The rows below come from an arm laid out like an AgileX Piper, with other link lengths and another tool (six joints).
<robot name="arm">
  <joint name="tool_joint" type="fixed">
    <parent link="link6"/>
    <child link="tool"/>
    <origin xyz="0.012 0.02 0.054" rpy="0.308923 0 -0.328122"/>
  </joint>
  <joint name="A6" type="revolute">
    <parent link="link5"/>
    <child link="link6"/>
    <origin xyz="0 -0.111 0" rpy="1.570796 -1.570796 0"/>
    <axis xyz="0 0 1"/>
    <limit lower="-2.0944" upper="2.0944"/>
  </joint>
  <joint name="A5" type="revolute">
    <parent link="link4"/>
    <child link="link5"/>
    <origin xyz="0 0 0" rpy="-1.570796 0 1.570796"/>
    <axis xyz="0 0 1"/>
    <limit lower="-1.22" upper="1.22"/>
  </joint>
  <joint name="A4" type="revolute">
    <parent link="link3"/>
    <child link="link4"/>
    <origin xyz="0.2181 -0.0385 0" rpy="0.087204 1.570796 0"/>
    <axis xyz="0 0 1"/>
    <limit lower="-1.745" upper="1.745"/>
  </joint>
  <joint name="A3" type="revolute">
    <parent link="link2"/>
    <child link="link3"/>
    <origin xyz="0.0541 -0.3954 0" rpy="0 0 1.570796"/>
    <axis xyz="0 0 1"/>
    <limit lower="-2.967" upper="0"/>
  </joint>
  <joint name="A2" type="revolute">
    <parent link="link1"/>
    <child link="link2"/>
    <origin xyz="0 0 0" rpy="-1.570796 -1.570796 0"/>
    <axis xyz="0 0 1"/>
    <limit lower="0" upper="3.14"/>
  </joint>
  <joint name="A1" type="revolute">
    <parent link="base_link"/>
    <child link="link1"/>
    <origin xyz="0 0 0.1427" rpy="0 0 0"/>
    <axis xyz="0 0 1"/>
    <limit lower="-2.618" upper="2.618"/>
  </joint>
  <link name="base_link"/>
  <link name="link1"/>
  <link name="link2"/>
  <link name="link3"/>
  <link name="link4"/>
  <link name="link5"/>
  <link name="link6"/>
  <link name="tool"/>
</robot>
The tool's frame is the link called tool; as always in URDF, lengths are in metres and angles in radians.
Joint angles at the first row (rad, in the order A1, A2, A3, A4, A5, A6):
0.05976, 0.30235, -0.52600, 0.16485, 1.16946, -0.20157
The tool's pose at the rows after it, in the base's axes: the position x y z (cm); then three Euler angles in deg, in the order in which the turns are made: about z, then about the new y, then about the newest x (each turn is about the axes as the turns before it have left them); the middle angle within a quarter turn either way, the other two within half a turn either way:
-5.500, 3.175, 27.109, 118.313, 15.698, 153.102
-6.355, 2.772, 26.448, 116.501, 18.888, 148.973
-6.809, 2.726, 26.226, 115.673, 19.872, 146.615
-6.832, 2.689, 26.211, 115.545, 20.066, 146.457
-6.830, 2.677, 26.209, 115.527, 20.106, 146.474
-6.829, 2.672, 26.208, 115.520, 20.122, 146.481
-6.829, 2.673, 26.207, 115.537, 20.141, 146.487
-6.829, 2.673, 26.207, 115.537, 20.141, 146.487
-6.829, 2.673, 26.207, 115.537, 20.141, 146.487
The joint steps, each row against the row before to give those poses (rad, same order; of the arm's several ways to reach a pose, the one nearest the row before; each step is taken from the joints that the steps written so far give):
-0.00002, -0.11899, 0.03810, -0.03260, -0.01223, -0.01924
0.00004, -0.08229, 0.00806, -0.02434, -0.01117, -0.00172
0.00000, -0.03984, 0.00002, -0.00117, -0.00264, 0.00001
-0.00002, -0.00293, -0.00003, -0.00249, -0.00072, -0.00002
0.00000, 0.00001, -0.00001, -0.00086, 0.00000, 0.00000
0.00002, 0.00000, 0.00001, -0.00035, -0.00001, 0.00001
-0.00001, 0.00001, 0.00003, 0.00001, -0.00003, -0.00045
0.00000, 0.00000, 0.00000, 0.00000, 0.00000, 0.00000
0.00000, 0.00000, 0.00000, 0.00000, 0.00000, 0.00000

